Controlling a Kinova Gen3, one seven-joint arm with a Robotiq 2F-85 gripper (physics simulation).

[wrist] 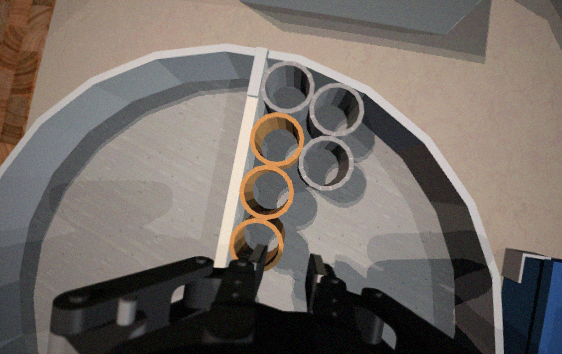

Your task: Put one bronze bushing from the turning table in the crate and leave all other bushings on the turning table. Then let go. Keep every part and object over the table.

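Frame: origin at the arm's base, x ahead, y left, z up, level; millimetres.
Where they show: gripper, fingertip midpoint: (286, 263).
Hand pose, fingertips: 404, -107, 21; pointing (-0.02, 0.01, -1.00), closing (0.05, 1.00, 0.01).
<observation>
Each offset is from my fingertips to the top centre of the thing, as dx, dy, dz. "spot": to the spot under its first point.
Three bronze bushings stand upright in a row on the turning table (100, 115), along its pale divider {spot: -44, -42, -9} (235, 190): a far one {-83, -17, -8} (262, 131), a middle one {-45, -20, -8} (248, 193) and a near one {-7, -22, -8} (240, 246). Neighbours in the row look to be touching. My gripper (286, 263) is partly open and empty, at the near end of the row. Its left fingertip overlaps the right part of the near bronze bushing in the view, and its right fingertip is off to the right of that bushing. Fingertip height is hard to tell. The lower part of the near bushing is partly hidden by the left finger.
Three grey bushings {-121, -13, -8} (297, 75) {-109, +23, -8} (346, 100) {-70, +20, -8} (345, 161) stand right of the divider near the far bronze one. A blue container {spot: +36, +235, -66} (530, 305), possibly the crate, is partly in view at the right edge. A grey box (380, 15) is beyond the turning table's raised rim.
</observation>
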